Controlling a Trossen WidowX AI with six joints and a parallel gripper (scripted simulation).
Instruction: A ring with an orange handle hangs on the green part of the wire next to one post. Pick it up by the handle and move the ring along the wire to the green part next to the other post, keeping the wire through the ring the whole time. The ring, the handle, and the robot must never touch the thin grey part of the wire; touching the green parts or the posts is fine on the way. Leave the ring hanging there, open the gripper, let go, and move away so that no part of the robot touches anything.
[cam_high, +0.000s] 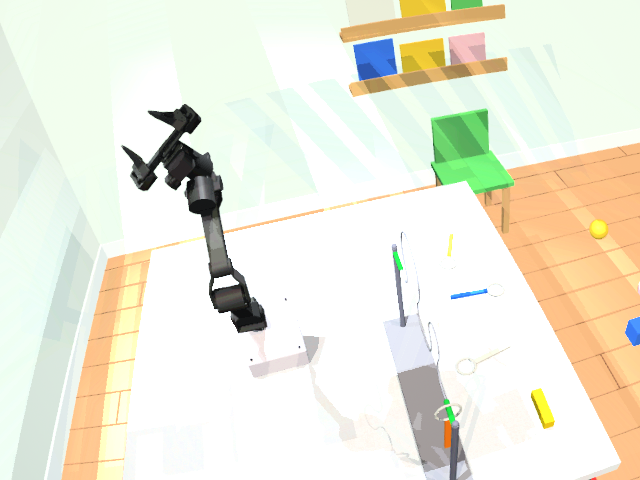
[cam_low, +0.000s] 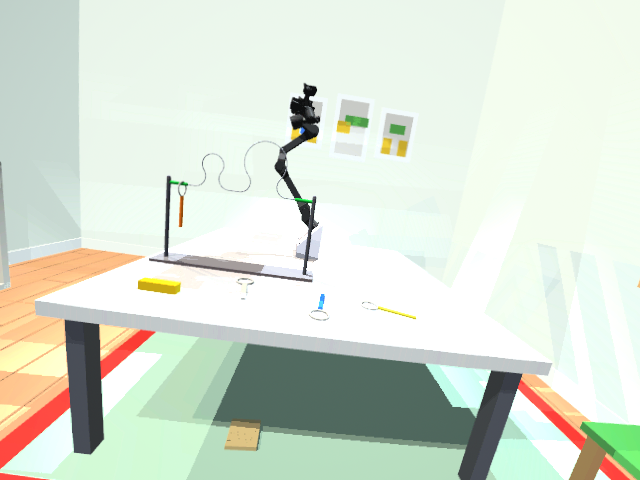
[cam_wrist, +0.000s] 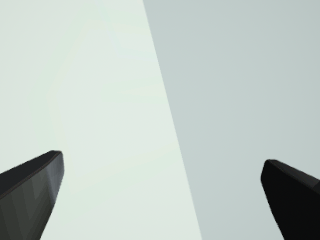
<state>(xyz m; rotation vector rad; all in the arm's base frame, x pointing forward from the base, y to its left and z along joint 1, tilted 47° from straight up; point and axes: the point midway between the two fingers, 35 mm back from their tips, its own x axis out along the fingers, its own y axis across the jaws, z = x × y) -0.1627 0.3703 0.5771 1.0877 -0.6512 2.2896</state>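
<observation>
My gripper tip is now 630 mm above the orange-handled ring, 510 mm short of it and 300 mm to the left of it. From my gripper tip the other things lie so: blue-handled ring: 860 mm below, 720 mm ahead, 290 mm to the left; then yellow block: 850 mm below, 790 mm ahead, 180 mm to the right; then white-handled ring: 860 mm below, 660 mm ahead, 30 mm to the left.
</observation>
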